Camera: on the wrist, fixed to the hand. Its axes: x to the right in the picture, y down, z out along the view.
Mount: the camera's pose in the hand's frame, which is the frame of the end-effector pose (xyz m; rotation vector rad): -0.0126 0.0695 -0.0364 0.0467 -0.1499 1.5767
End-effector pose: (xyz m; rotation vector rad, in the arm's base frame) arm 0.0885 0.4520 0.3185 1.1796 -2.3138 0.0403
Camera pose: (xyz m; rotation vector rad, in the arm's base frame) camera 0.0580 0.5137 0.3582 -0.8636 -2.7321 0.5563
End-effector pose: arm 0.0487 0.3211 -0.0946 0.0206 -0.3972 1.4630
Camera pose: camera -0.0101 0.3265 -0.1478 -0.1887 -0.5190 3.0365
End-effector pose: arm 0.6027 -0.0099 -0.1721 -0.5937 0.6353 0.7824
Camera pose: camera 0.5307 -0.0010 -0.2044 0.1503 0.9342 2.2344
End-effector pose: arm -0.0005 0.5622 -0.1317 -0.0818 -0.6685 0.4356
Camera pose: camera -0.0122 0.6223 -0.1823 -0.5497 -0.6304 1.9818
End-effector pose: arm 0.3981 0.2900 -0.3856 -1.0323 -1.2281 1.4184
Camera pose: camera 0.4267 0.2818 -0.4593 1.7866 0.2182 -2.3261
